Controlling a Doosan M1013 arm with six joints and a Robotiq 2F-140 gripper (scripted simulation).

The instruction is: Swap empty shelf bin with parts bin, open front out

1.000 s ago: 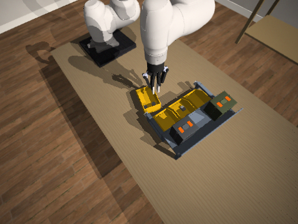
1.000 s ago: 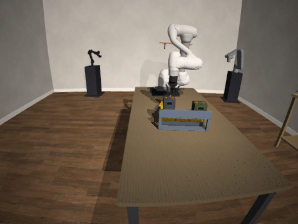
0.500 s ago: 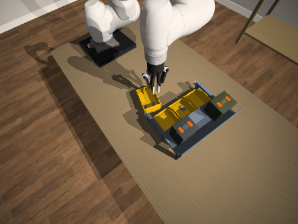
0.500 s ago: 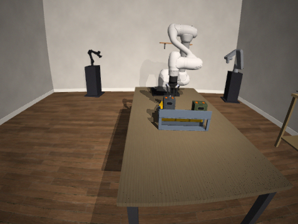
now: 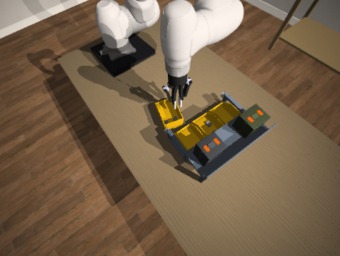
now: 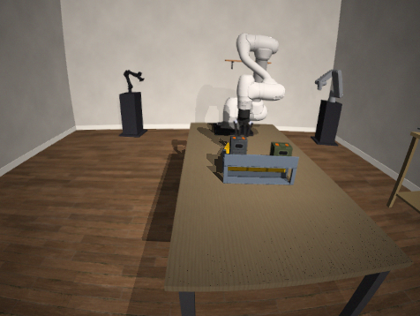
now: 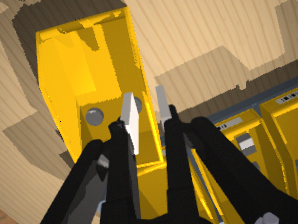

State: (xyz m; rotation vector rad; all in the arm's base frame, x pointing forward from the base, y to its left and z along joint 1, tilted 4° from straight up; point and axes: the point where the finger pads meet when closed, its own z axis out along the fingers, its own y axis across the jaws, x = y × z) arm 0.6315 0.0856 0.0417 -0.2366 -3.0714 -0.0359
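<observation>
Now: hand 10 cm above the shelf lip, 9 cm short of it and 7 cm to the right of it. Also, from my hand: dark grey box 29 cm ahead, 6 cm above, 3 cm to the right; green box 27 cm ahead, 20 cm to the left, 4 cm above.
</observation>
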